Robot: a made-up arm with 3 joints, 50 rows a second.
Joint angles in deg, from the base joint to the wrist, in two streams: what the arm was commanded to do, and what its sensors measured. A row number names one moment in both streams.
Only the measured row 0 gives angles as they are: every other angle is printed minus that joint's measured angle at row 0.
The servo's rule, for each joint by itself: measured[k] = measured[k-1] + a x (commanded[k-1-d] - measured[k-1]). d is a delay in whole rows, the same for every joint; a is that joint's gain. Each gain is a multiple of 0.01, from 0.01 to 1. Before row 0 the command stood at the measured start. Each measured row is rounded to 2 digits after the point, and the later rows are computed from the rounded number. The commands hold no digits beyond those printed.
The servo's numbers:
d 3
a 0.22 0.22 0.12
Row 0, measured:
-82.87 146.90 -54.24
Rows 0 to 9, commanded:
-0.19 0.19 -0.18
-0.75 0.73 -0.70
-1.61 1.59 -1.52
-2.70 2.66 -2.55
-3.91 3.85 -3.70
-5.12 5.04 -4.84
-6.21 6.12 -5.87
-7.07 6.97 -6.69
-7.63 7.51 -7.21
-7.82 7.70 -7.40
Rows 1 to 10, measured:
0.00 0.00 0.00
0.00 0.00 0.00
0.00 0.00 0.00
-0.04 0.04 -0.02
-0.20 0.19 -0.10
-0.51 0.50 -0.27
-0.99 0.98 -0.54
-1.63 1.61 -0.92
-2.40 2.36 -1.39
-3.24 3.19 -1.93

